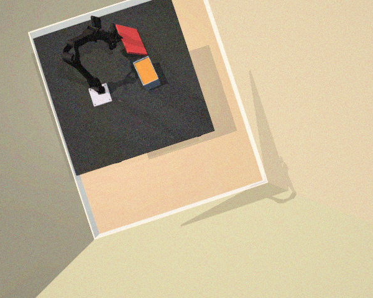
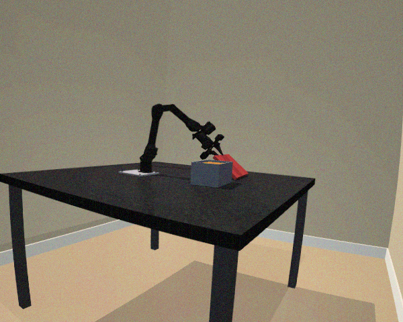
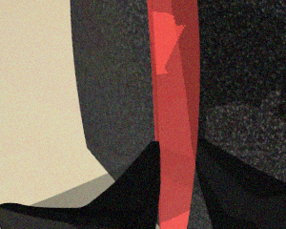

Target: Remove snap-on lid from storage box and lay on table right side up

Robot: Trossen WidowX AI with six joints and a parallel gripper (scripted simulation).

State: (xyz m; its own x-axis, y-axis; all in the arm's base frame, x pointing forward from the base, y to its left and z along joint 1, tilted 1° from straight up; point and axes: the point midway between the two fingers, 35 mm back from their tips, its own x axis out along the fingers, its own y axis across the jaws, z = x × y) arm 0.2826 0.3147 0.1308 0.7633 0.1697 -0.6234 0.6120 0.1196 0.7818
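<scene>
Right now my gripper tip is 70 mm short of the red lid, 50 mm above it and 10 mm to the right of it. The rest, counted from my gripper tip: blue-grey storage box 290 mm to the right, 130 mm ahead, 60 mm below.
</scene>
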